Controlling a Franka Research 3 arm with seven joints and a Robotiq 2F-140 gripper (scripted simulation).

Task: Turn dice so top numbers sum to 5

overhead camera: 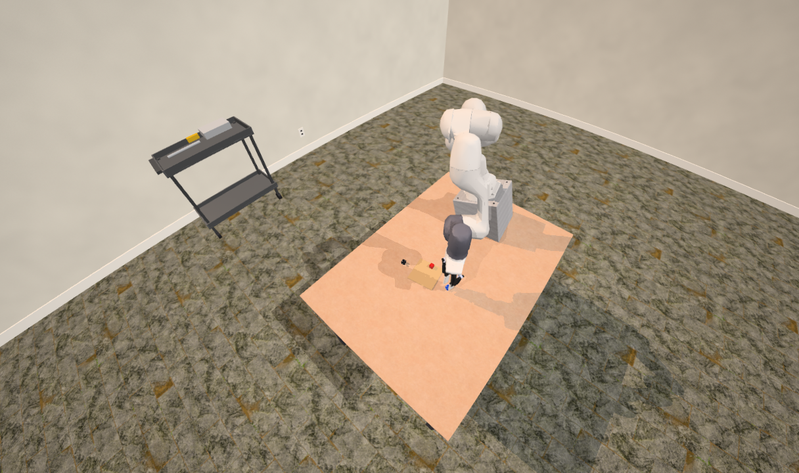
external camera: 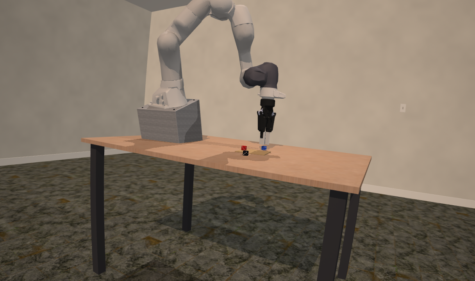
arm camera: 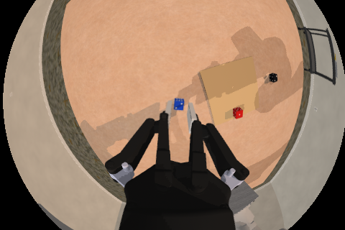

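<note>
The blue die is 50 mm below my hand. From my hand the other things lie so: black die 20 mm ahead, 270 mm to the right, 50 mm below; then tan mat 130 mm to the right, 60 mm below; then red die 50 mm behind, 130 mm to the right, 50 mm below.
</note>
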